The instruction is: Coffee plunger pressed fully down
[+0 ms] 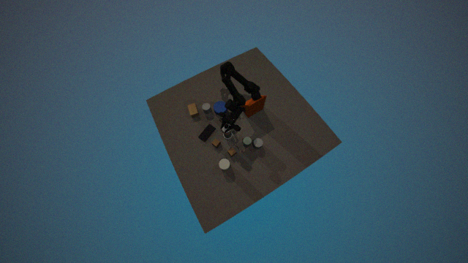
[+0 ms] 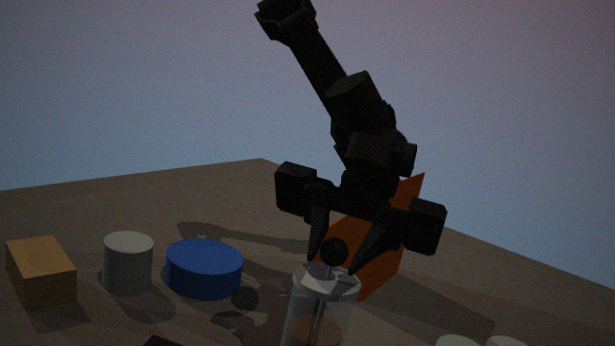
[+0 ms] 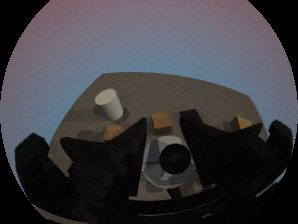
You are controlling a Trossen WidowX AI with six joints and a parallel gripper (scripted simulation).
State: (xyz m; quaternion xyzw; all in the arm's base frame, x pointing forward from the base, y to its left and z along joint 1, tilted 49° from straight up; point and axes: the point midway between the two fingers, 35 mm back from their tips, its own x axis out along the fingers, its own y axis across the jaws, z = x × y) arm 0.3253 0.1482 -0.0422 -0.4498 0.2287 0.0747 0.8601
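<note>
Right now my gripper tip is 5 cm past the coffee press, 3 cm to the left of it and 9 cm above it. The rest, counted from my gripper tip: black slab (12 cm ahead, 11 cm to the right, 17 cm below); blue disc (8 cm behind, 27 cm to the right, 16 cm below); yellow box (15 cm ahead, 36 cm to the right, 15 cm below).
</note>
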